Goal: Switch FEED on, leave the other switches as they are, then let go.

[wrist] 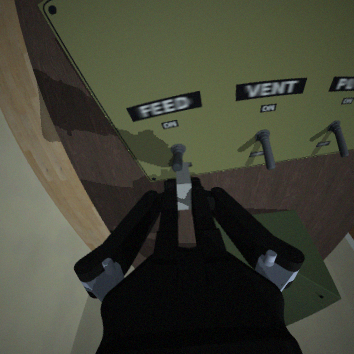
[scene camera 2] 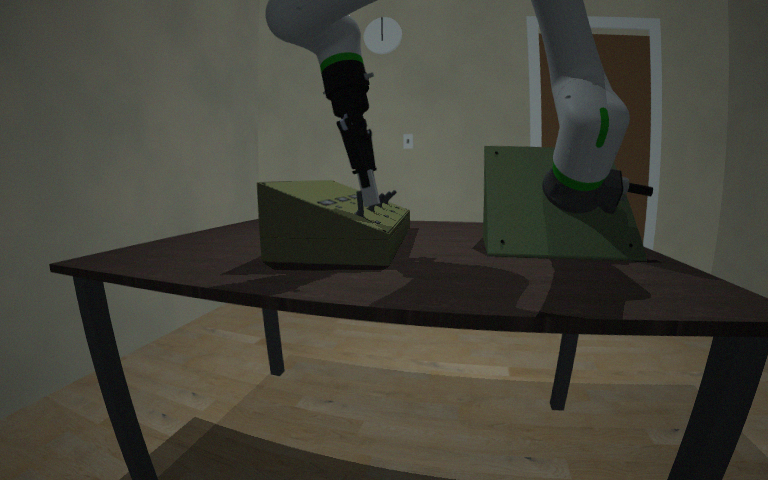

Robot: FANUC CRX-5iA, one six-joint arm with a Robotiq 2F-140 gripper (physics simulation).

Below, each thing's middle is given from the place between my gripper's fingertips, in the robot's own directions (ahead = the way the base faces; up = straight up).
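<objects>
My hand: 30 mm above, 130 mm short of and 150 mm to the left of the olive switch box [scene camera 2: 318,222].
</objects>
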